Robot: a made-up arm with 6 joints. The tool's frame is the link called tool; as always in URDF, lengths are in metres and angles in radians. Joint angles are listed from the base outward. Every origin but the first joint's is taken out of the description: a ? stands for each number. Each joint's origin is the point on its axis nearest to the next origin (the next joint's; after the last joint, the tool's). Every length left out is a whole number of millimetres.
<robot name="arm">
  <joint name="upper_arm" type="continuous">
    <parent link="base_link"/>
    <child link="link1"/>
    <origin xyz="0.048 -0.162 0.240" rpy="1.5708 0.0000 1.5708"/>
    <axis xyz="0 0 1"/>
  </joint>
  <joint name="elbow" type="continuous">
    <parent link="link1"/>
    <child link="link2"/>
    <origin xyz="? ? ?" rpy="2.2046 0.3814 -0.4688"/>
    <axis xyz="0 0 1"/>
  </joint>
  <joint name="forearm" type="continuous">
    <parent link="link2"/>
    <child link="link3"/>
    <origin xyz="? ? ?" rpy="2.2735 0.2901 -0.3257"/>
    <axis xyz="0 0 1"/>
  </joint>
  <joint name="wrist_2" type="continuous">
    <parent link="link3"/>
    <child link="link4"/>
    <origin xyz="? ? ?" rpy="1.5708 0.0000 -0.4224"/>
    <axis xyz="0 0 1"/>
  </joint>
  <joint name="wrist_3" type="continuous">
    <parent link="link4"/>
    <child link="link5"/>
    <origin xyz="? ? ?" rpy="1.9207 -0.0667 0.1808"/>
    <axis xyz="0 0 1"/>
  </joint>
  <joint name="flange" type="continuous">
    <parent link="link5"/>
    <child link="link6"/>
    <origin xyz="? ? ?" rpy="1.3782 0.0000 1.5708"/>
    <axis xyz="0 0 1"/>
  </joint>
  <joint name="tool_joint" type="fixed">
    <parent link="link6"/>
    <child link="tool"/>
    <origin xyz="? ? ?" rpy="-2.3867 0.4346 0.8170"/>
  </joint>
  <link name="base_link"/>
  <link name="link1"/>
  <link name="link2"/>
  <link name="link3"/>
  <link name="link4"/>
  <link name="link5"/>
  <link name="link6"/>
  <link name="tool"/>
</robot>
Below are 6 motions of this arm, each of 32 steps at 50 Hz.
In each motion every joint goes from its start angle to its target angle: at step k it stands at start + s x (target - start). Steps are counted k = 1, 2, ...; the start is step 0. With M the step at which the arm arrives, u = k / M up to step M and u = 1 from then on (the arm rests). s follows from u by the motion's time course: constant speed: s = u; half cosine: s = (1 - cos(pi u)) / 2; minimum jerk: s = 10 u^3 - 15 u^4 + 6 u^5.
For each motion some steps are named. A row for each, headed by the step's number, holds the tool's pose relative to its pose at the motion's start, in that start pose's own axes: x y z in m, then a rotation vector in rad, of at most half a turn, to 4 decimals.
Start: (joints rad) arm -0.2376 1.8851 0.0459 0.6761 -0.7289 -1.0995
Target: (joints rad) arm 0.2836 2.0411 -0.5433 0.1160 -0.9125 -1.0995
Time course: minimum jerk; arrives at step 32
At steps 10, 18, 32:
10: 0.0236 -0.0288 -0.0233 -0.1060 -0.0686 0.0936
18: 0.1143 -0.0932 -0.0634 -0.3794 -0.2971 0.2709
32: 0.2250 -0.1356 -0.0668 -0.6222 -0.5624 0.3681

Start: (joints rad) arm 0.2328 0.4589 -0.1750 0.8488 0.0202 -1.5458
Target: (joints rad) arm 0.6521 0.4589 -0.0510 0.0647 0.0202 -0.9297
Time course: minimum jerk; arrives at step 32
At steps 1, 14, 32:
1: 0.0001 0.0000 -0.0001 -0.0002 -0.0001 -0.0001
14: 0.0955 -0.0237 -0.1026 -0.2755 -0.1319 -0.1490
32: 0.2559 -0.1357 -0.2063 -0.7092 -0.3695 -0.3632

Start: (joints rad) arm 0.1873 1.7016 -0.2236 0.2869 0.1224 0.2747
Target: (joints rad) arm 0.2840 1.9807 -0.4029 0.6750 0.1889 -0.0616
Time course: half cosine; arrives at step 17
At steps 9, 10, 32:
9: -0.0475 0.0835 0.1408 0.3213 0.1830 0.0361
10: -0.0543 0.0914 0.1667 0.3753 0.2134 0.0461
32: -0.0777 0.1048 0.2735 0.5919 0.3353 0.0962

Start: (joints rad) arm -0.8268 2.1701 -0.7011 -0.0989 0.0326 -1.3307
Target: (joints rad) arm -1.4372 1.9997 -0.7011 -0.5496 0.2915 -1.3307
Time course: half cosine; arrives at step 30
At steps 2, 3, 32:
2: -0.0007 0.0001 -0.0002 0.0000 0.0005 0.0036
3: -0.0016 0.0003 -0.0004 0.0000 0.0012 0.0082
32: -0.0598 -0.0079 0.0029 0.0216 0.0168 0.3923

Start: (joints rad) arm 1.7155 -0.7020 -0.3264 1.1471 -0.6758 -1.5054
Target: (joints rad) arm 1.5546 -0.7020 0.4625 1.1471 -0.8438 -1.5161
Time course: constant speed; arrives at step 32
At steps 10, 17, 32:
10: 0.0198 0.0541 -0.0230 0.0460 -0.1327 -0.1912
17: 0.0416 0.0877 -0.0369 0.0821 -0.2338 -0.3163
32: 0.1046 0.1452 -0.0570 0.1710 -0.4735 -0.5567

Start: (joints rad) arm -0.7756 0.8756 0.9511 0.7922 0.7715 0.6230
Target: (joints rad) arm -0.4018 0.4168 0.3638 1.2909 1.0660 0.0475
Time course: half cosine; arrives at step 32
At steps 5, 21, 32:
5: -0.0112 0.0116 0.0168 0.0015 0.0470 -0.0446
21: -0.0055 0.1743 0.1781 0.0643 0.4291 -0.6094
32: 0.0477 0.2281 0.2119 0.0966 0.4947 -0.8426

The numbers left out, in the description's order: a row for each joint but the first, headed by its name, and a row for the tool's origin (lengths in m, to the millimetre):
elbow: 0.009 0.030 0.000
forearm: -0.086 -0.093 0.000
wrist_2: 0.134 -0.155 0.000
wrist_3: 0.001 -0.117 0.000
flange: 0.140 0.065 0.000
tool: 0.094 -0.471 0.000

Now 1 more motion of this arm.
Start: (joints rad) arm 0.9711 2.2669 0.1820 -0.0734 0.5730 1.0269
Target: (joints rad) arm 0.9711 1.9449 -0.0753 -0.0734 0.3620 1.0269
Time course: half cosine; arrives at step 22
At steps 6, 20, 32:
6: 0.0012 -0.0105 -0.0192 -0.0561 -0.0051 -0.0111
20: 0.0118 -0.0706 -0.1032 -0.3118 -0.0333 -0.0663
32: 0.0122 -0.0723 -0.1051 -0.3181 -0.0341 -0.0678

